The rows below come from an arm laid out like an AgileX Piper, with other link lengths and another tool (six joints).
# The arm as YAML. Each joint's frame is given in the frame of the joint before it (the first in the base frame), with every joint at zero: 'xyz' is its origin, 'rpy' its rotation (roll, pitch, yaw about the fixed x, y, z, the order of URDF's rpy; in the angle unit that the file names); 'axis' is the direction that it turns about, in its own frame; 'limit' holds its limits. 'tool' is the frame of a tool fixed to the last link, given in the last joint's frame.
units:
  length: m
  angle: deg
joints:
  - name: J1
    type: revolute
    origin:
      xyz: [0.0, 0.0, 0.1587]
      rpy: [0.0, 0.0, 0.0]
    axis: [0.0, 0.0, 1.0]
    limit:
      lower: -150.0
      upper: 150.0
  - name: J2
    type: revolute
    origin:
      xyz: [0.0, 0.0, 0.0]
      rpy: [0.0, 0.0, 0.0]
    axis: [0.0, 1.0, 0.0]
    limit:
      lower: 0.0
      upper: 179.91
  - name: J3
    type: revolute
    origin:
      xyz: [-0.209, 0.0, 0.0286]
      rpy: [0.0, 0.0, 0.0]
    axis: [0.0, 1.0, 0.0]
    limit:
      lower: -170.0
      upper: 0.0
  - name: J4
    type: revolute
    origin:
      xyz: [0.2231, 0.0, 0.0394]
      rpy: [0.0, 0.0, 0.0]
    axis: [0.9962, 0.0, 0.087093]
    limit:
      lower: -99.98
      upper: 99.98
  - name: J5
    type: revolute
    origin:
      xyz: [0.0, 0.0, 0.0]
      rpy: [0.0, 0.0, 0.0]
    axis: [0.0, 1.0, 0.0]
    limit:
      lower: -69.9
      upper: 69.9
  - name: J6
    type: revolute
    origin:
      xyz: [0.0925, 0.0, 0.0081]
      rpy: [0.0, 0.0, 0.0]
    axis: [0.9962, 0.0, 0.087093]
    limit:
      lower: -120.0
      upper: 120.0
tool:
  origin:
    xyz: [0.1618, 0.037, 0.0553]
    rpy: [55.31, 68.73, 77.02]
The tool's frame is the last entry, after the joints.
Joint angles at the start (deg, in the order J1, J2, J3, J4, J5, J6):
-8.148 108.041 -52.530 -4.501 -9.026 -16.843
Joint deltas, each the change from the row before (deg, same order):
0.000 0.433 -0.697 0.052 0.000 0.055
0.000 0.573 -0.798 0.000 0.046 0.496
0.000 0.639 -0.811 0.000 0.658 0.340
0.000 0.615 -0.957 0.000 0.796 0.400
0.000 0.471 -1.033 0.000 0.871 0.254
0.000 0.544 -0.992 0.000 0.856 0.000
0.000 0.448 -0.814 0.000 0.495 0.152
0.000 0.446 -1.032 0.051 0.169 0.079
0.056 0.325 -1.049 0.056 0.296 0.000
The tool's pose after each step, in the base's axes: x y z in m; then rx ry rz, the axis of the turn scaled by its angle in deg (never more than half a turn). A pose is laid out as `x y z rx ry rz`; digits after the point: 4 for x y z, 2 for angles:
0.4662 -0.0138 0.0355 -2.43 129.31 20.00
0.4694 -0.0144 0.0361 -1.92 129.01 20.19
0.4709 -0.0150 0.0339 -1.41 129.39 20.41
0.4728 -0.0158 0.0324 -0.82 129.72 20.63
0.4751 -0.0165 0.0322 -0.44 129.96 20.75
0.4770 -0.0171 0.0309 -0.31 130.36 20.76
0.4791 -0.0176 0.0308 -0.09 130.44 20.82
0.4833 -0.0184 0.0333 -0.04 130.01 20.76
0.4874 -0.0186 0.0364 -0.14 129.60 20.68

